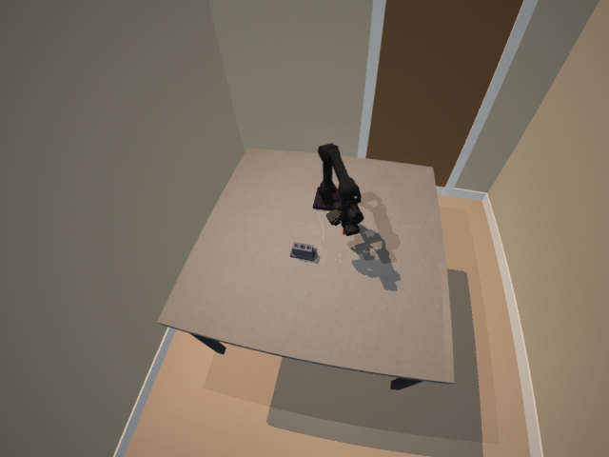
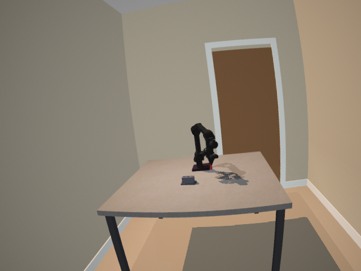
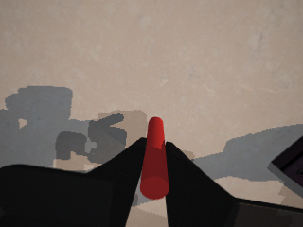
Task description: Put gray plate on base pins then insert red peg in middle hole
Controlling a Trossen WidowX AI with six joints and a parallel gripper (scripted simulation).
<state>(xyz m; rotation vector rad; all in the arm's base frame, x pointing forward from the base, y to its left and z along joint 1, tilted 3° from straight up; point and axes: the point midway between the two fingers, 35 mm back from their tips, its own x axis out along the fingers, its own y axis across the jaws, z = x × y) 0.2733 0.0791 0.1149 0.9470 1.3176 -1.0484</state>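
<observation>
Right now my gripper tip is 6 cm short of the gray plate, 20 cm to the left of it and 7 cm above it. From my gripper tip the other things lie so: red peg (right at my gripper tip); then base (6 cm ahead, 20 cm to the right, 10 cm below).
</observation>
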